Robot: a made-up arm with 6 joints.
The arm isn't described. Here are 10 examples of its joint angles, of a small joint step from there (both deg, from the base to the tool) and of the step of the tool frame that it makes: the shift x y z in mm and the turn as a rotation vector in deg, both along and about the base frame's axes.
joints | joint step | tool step
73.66 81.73 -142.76 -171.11 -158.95 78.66 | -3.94 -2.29 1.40 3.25 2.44 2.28 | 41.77 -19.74 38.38 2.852 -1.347 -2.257
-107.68 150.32 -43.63 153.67 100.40 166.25 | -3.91 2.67 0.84 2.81 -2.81 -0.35 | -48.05 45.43 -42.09 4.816 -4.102 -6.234
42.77 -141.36 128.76 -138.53 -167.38 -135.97 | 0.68 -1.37 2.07 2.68 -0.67 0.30 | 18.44 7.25 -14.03 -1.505 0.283 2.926
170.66 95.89 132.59 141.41 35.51 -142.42 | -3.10 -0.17 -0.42 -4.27 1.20 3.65 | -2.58 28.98 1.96 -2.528 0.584 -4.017
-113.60 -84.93 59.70 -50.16 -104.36 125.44 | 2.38 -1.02 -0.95 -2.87 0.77 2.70 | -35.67 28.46 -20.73 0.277 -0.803 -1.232
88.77 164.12 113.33 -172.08 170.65 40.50 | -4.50 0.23 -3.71 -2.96 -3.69 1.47 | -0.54 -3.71 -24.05 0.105 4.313 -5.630
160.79 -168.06 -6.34 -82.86 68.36 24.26 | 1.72 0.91 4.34 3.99 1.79 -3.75 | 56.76 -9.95 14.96 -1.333 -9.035 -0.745
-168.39 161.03 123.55 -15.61 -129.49 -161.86 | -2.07 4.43 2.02 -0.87 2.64 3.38 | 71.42 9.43 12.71 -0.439 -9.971 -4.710
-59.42 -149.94 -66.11 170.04 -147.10 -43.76 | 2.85 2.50 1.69 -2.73 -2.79 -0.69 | -45.52 32.66 19.72 5.214 4.860 4.515
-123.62 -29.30 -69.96 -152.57 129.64 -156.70 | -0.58 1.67 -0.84 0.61 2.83 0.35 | -7.59 -26.16 21.62 -1.190 1.453 0.432
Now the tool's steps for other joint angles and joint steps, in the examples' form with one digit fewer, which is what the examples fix.
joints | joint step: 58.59 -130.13 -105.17 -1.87 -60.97 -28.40 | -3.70 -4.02 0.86 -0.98 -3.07 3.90
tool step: 11.5 53.6 -20.0 6.54 -1.12 -1.14
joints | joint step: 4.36 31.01 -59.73 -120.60 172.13 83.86 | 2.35 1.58 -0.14 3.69 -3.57 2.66
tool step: 23.3 10.1 -10.4 -3.70 2.42 1.72
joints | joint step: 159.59 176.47 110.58 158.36 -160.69 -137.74 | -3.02 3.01 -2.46 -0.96 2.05 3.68
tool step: 41.0 -25.6 4.3 -3.34 3.32 -3.94
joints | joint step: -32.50 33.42 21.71 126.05 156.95 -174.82 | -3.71 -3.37 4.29 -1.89 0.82 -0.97
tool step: -57.6 -15.4 23.6 -0.81 0.73 -3.90
